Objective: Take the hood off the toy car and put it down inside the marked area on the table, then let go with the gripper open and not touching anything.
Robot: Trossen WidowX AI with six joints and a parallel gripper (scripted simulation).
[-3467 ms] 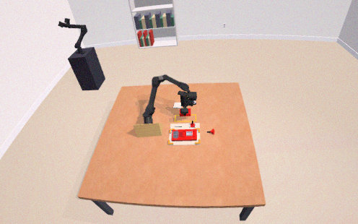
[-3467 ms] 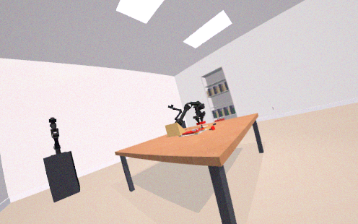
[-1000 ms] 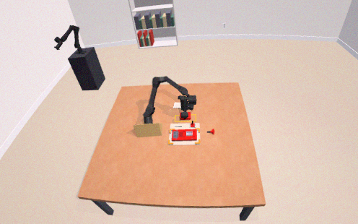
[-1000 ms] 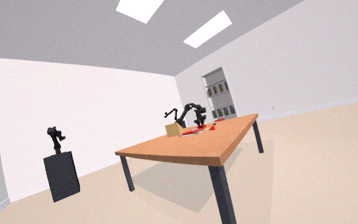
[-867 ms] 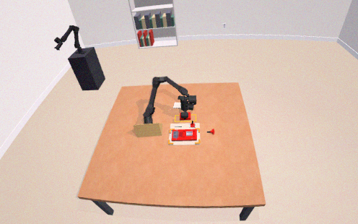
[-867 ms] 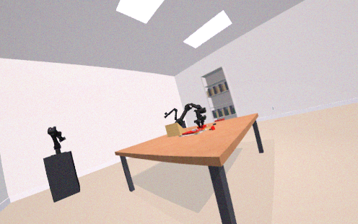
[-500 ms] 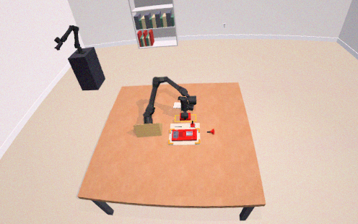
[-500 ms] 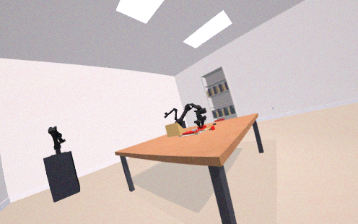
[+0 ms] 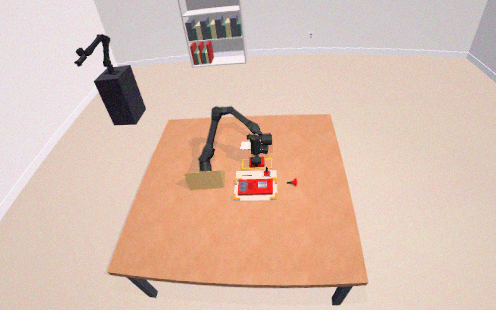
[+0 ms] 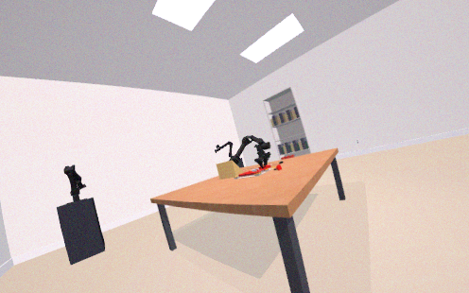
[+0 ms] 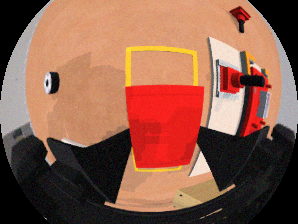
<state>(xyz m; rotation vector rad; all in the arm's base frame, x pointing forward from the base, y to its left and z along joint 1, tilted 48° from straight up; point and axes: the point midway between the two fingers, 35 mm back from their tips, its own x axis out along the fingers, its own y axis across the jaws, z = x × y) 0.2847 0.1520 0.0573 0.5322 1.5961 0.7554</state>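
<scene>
Right now the red hood is 10 mm above my gripper tip. Also, from my gripper tip: white wheel (190 mm to the left, 70 mm ahead).
</scene>
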